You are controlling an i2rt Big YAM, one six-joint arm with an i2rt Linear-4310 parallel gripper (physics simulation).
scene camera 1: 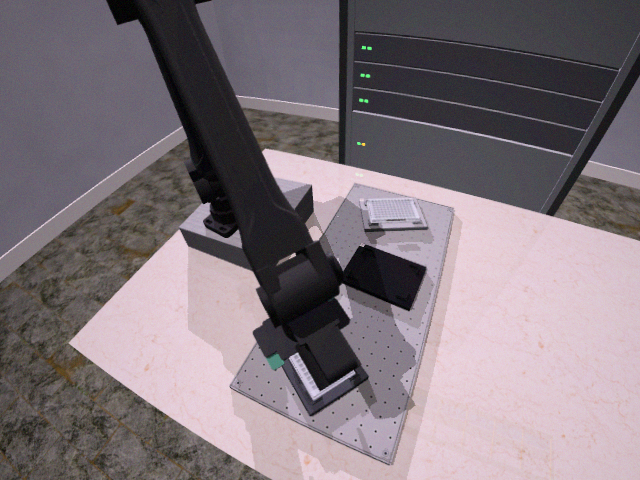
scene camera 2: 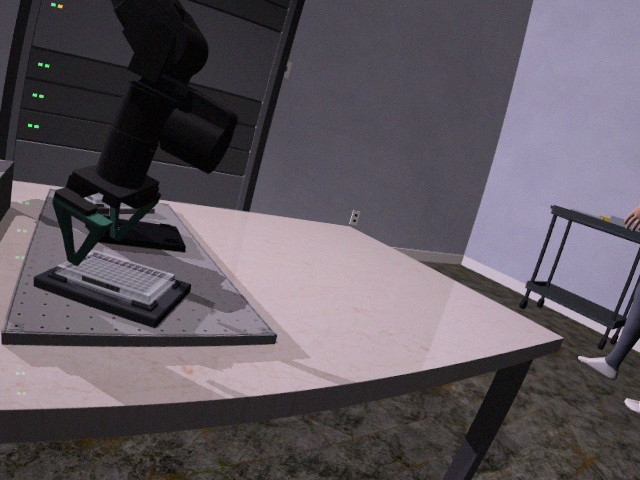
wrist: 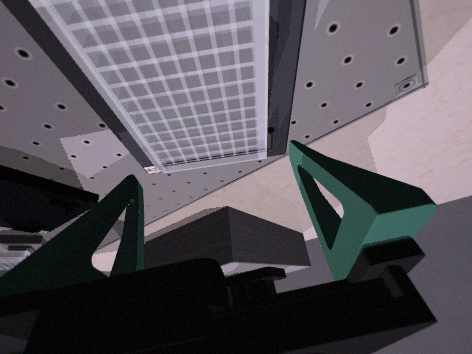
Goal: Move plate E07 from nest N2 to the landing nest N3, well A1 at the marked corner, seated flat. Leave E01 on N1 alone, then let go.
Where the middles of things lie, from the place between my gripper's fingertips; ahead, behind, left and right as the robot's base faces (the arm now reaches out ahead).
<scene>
My hand is 50 mm short of the black nest (scene camera 1: 388, 277), 230 mm to the right of it and 40 mm above it.
</scene>
